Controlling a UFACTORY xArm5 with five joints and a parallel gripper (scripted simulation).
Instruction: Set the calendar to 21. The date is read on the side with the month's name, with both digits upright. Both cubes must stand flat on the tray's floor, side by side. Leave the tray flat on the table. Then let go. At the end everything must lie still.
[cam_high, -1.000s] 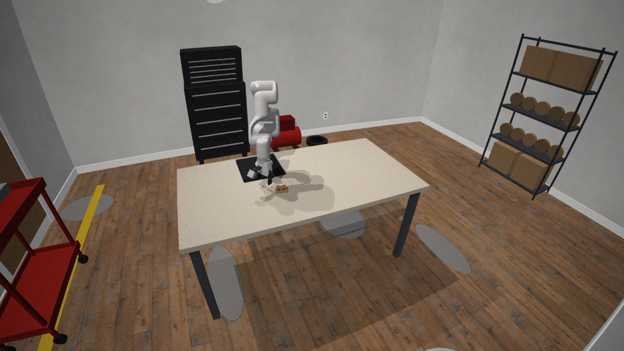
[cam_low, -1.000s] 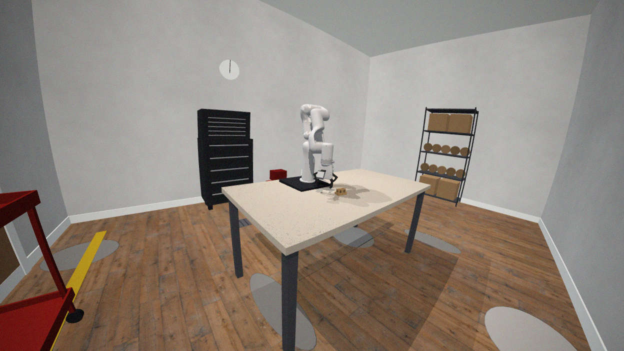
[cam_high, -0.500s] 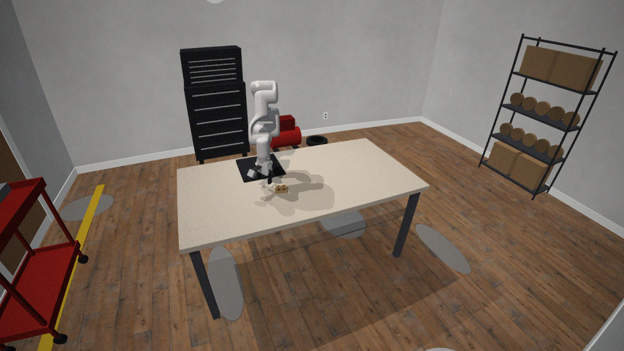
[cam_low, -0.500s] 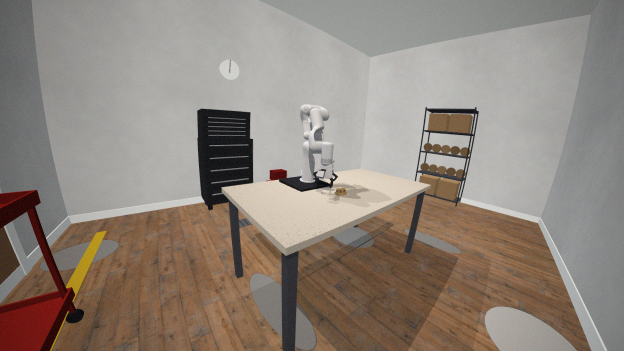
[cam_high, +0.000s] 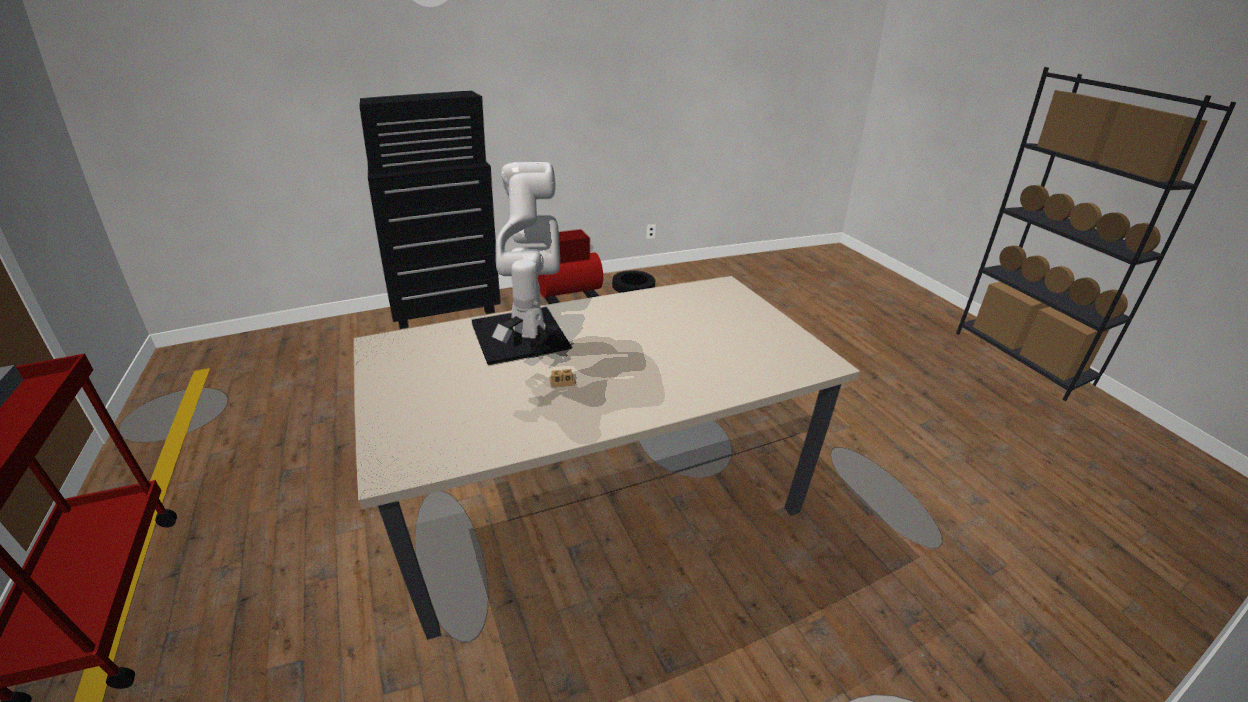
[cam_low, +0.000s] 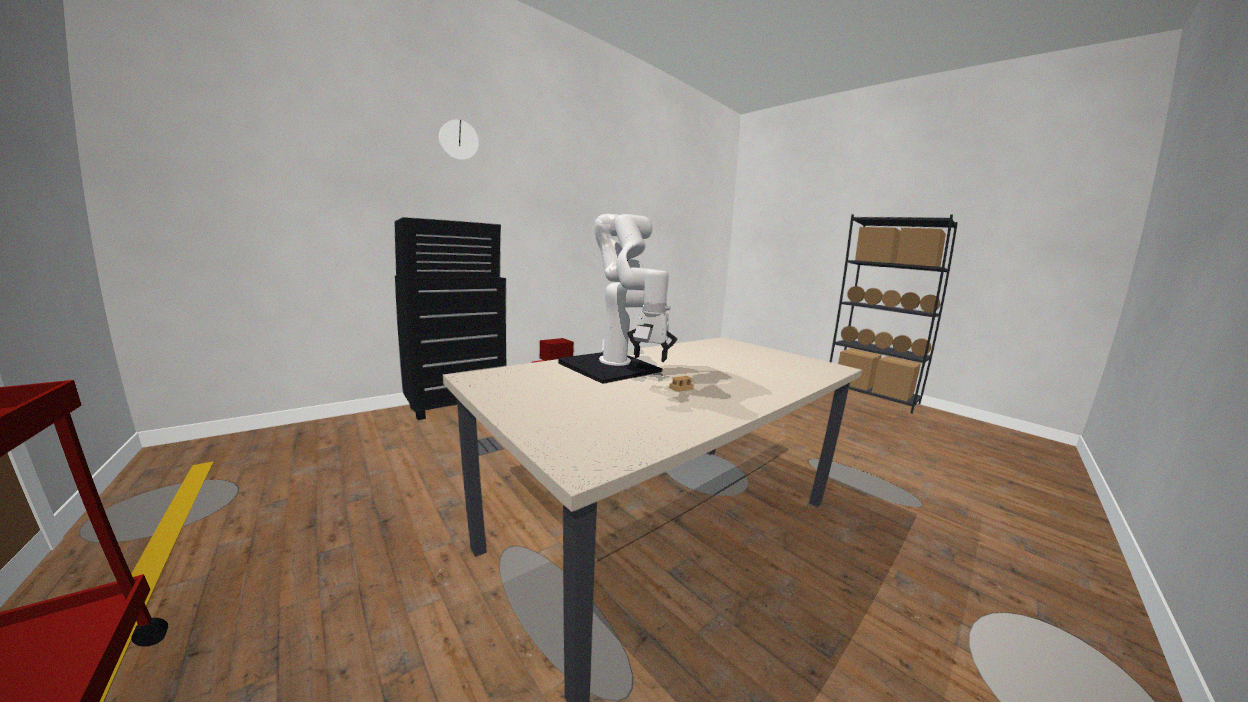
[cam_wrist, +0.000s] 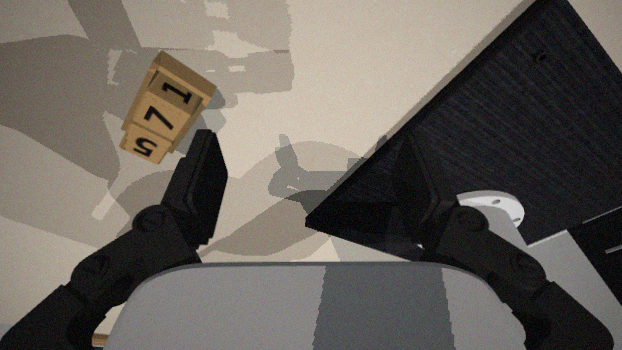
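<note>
Right now the wooden digit cube is 7 cm ahead of my hand, 8 cm to the left of it and 8 cm below it. Round my hand: wooden tray 7 cm ahead, 9 cm to the left, 10 cm below.
</note>
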